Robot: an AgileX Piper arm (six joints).
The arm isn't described. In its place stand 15 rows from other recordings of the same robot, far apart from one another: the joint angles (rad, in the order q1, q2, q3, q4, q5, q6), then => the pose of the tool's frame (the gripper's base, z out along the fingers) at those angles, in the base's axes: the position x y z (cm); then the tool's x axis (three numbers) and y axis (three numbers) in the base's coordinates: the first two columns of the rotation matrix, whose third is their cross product.
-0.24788, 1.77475, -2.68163, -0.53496, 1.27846, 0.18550 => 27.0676 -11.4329 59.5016 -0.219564 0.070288 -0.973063 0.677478 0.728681 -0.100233
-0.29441, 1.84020, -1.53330, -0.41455, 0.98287, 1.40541 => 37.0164 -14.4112 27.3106 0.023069 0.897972 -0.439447 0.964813 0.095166 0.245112
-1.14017, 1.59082, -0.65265, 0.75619, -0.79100, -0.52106 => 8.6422 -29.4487 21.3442 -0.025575 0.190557 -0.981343 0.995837 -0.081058 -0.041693
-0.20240, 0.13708, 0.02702, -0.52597, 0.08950, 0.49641 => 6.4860 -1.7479 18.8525 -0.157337 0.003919 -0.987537 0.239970 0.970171 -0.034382
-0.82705, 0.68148, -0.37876, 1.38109, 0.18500, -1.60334 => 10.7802 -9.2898 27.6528 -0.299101 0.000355 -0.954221 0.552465 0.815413 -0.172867
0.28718, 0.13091, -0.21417, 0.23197, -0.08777, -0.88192 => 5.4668 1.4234 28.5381 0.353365 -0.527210 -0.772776 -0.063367 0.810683 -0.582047
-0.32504, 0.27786, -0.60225, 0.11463, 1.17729, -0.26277 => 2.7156 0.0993 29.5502 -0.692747 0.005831 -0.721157 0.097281 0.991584 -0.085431
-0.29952, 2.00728, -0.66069, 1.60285, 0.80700, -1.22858 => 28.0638 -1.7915 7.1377 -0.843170 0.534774 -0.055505 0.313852 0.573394 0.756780
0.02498, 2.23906, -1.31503, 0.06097, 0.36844, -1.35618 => 42.1966 1.2541 6.4320 -0.218701 -0.968902 -0.115756 -0.908031 0.245512 -0.339417
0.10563, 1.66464, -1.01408, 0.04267, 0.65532, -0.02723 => 31.8029 3.6098 19.9846 -0.933996 -0.092383 -0.345133 -0.108154 0.993776 0.026678
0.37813, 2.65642, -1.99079, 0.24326, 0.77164, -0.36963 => 46.9020 20.2762 1.4635 -0.809764 -0.525739 -0.260541 -0.566754 0.815772 0.115349
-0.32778, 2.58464, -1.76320, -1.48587, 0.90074, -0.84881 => 44.9465 -22.7903 4.5453 -0.063928 -0.477444 0.876334 -0.987674 -0.095449 -0.124053
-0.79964, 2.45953, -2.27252, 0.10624, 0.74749, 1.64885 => 39.1893 -39.3805 20.0081 0.754593 0.637259 0.156490 0.408720 -0.643021 0.647667
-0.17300, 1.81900, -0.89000, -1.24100, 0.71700, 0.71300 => 30.6947 -11.1071 15.0825 -0.972888 -0.162558 -0.164510 -0.003958 0.722915 -0.690926
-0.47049, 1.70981, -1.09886, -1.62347, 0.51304, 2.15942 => 31.4338 -20.9907 25.3341 0.027876 0.478646 -0.877565 0.886538 0.393750 0.242923
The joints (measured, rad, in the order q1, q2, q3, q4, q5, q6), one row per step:
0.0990, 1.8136, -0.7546, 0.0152, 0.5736, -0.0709
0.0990, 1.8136, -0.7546, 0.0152, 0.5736, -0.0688
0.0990, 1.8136, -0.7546, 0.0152, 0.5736, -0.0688
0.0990, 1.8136, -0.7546, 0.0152, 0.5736, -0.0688
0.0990, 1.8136, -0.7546, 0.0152, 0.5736, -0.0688
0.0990, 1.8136, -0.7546, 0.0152, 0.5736, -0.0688
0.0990, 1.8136, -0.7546, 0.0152, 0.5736, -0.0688
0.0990, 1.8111, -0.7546, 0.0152, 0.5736, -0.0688
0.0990, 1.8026, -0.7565, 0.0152, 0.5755, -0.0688
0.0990, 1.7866, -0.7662, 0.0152, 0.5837, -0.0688
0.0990, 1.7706, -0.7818, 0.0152, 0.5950, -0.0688
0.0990, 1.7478, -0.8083, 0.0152, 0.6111, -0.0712
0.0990, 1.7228, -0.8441, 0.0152, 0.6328, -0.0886
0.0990, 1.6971, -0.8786, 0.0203, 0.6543, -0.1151
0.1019, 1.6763, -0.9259, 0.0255, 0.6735, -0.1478
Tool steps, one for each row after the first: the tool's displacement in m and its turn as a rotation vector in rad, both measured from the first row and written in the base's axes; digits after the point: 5 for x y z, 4 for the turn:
0.00000, 0.00000, 0.00000, 0.0001, 0.0000, -0.0021
0.00000, 0.00000, 0.00000, 0.0001, 0.0000, -0.0021
0.00000, 0.00000, 0.00000, 0.0001, 0.0000, -0.0021
0.00000, 0.00000, 0.00000, 0.0001, 0.0000, -0.0021
0.00000, 0.00000, 0.00000, 0.0001, 0.0000, -0.0021
0.00000, 0.00000, 0.00000, 0.0001, 0.0000, -0.0021
0.00005, 0.00001, 0.00067, 0.0003, -0.0025, -0.0021
0.00058, 0.00006, 0.00325, 0.0012, -0.0109, -0.0021
0.00278, 0.00029, 0.00915, 0.0030, -0.0283, -0.0020
0.00618, 0.00064, 0.01618, 0.0052, -0.0485, -0.0019
0.01181, 0.00122, 0.02726, 0.0085, -0.0816, 0.0006
0.01875, 0.00193, 0.04118, 0.0112, -0.1207, 0.0182
0.02458, 0.00282, 0.05559, 0.0156, -0.1595, 0.0411
0.03284, 0.00484, 0.07205, 0.0196, -0.2087, 0.0732

